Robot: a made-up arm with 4 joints.
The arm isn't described. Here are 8 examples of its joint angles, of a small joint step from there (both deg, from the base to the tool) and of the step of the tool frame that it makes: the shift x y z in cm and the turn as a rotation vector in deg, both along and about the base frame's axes.
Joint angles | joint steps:
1: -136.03 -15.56 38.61 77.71 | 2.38 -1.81 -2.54 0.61
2: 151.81 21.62 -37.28 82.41 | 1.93 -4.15 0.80 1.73
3: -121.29 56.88 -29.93 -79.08 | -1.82 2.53 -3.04 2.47
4: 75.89 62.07 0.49 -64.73 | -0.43 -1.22 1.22 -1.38
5: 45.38 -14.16 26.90 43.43 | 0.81 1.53 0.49 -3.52
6: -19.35 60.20 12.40 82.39 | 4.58 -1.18 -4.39 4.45
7: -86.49 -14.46 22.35 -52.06 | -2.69 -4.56 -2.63 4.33
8: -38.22 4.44 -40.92 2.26 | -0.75 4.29 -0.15 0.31
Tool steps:
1: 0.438 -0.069 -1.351 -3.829 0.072 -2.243
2: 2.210 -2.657 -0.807 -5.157 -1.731 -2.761
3: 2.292 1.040 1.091 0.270 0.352 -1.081
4: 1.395 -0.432 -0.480 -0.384 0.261 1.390
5: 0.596 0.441 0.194 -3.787 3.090 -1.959
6: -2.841 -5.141 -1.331 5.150 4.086 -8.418
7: -1.855 -3.214 4.154 -2.466 9.234 3.401
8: 1.864 -2.686 -2.003 -2.892 -2.786 0.931
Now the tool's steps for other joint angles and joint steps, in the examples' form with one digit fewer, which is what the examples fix.
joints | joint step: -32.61 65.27 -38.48 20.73 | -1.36 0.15 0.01 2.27
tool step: 0.84 -0.20 0.81 2.15 -0.06 1.20
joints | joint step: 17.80 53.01 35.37 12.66 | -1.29 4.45 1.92 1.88
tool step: -0.23 -1.46 0.51 -3.09 0.99 3.94
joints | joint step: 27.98 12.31 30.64 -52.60 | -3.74 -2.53 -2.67 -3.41
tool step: -1.11 2.95 -0.84 0.71 1.81 0.89
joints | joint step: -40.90 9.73 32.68 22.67 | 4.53 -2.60 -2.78 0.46
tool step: 1.13 0.13 -0.11 0.84 4.34 -5.72
